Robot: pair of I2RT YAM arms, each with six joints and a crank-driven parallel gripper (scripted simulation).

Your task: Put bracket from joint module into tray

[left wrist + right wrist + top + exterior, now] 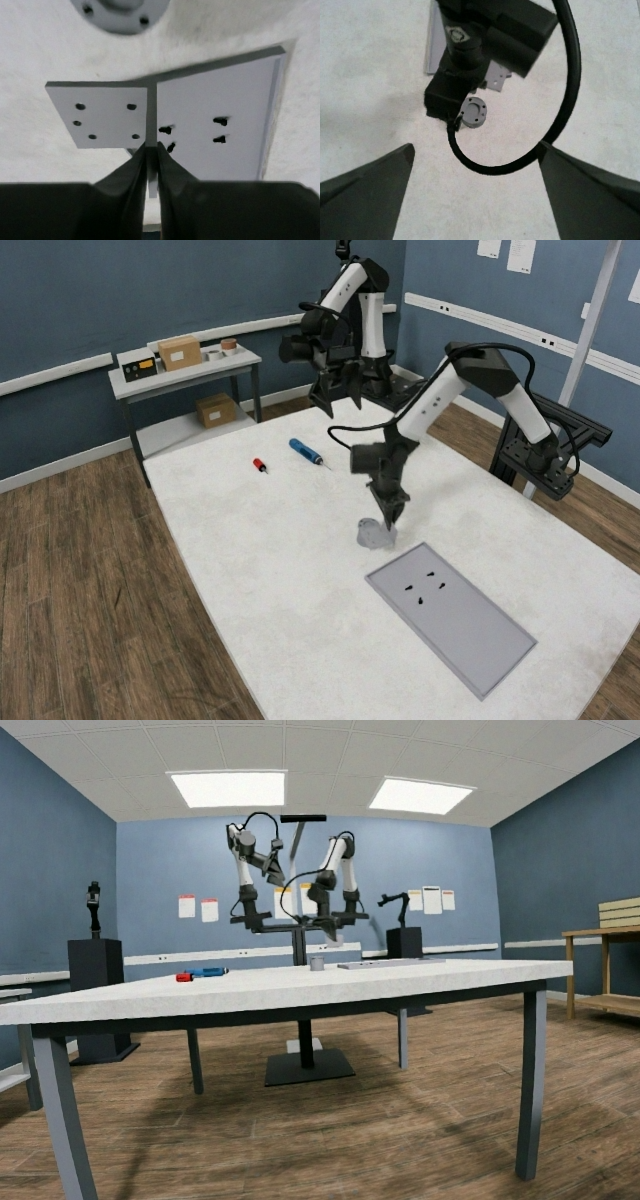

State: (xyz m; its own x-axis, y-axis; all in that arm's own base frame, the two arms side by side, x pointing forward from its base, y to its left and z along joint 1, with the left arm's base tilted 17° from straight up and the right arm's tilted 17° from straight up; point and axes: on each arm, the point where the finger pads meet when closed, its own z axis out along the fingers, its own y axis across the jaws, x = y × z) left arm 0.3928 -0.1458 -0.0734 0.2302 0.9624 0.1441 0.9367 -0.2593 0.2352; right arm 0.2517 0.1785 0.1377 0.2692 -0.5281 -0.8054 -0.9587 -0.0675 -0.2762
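Right now my left hand is 23 cm to the right of the grey tray, 11 cm above it and 2 cm short of it. Round my left hand: grey joint module (9 cm to the right, 9 cm below, 1 cm behind); then small red screwdriver (57 cm to the right, 11 cm below, 2 cm ahead); then grey bracket (3 cm ahead, 2 cm below, 1 cm to the right).
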